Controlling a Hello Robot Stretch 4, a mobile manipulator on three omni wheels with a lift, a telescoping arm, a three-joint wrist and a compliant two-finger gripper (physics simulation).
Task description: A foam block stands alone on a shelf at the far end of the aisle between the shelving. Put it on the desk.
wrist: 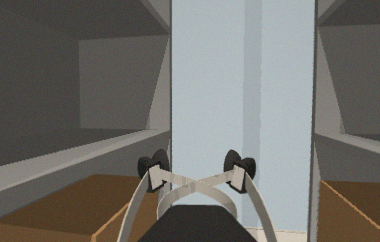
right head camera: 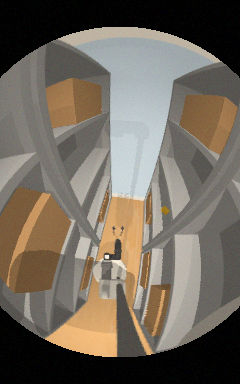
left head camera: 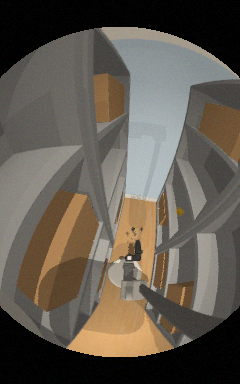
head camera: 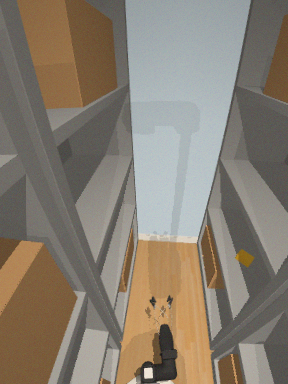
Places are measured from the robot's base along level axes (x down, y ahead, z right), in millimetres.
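Pixels of known places: gripper, fingertip midpoint: (wrist: pixel 196 162) (right head camera: pixel 117 225) (left head camera: pixel 136 226) (head camera: pixel 160 295).
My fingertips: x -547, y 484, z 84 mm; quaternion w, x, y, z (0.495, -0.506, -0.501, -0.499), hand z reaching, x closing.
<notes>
Ahead of a thing's pixels: the offset from my fingertips to its top centre.
A small yellow foam block @(dz +556, dx -4, dy +193 mm) (head camera: pixel 245 258) (left head camera: pixel 180 211) (right head camera: pixel 165 210) lies alone on a shelf of the right-hand shelving, toward the far end of the aisle. It does not show in the wrist view. My gripper (head camera: pixel 161 301) (left head camera: pixel 137 229) (right head camera: pixel 118 229) (wrist: pixel 196 162) is open, its two fingertips apart with nothing between them. It points down the aisle toward the far wall, over the wooden floor, to the left of the block. The desk does not show in these views.
Grey shelving stands close along both sides of the aisle, with upright posts. Brown boxes @(dz -350, dx -1143, dy +404 mm) (head camera: pixel 95 55) (left head camera: pixel 108 97) (right head camera: pixel 75 102) stand on its shelves, several of them low down. A pale blue wall (head camera: pixel 175 75) (wrist: pixel 210 75) closes the far end.
</notes>
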